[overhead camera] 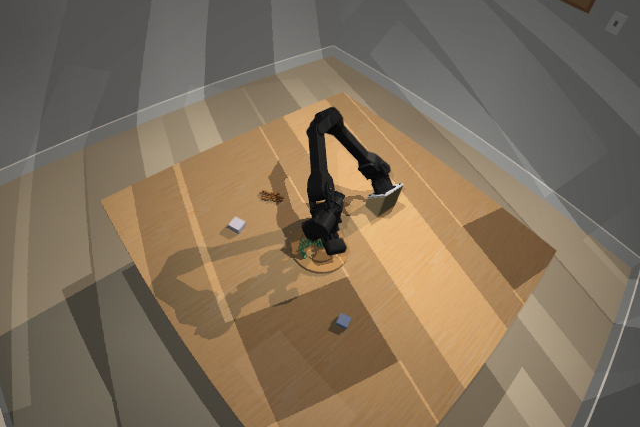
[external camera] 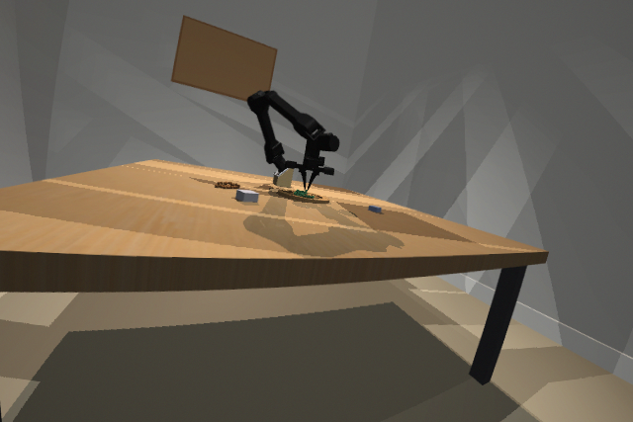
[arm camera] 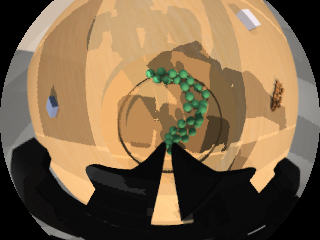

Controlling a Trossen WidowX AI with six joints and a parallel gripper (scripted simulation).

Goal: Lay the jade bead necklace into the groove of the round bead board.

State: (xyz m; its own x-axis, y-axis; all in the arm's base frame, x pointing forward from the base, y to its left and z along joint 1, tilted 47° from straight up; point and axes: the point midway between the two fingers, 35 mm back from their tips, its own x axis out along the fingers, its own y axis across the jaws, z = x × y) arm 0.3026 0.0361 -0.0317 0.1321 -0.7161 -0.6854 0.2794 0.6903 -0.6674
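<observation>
My gripper tip is 10 mm short of the round wooden bead board, 10 mm to the left of it and 20 mm above it. Round my gripper tip: blue block: 100 mm ahead, 250 mm to the left, 20 mm below; pale grey block: 210 mm ahead, 220 mm to the right, 20 mm below.
</observation>
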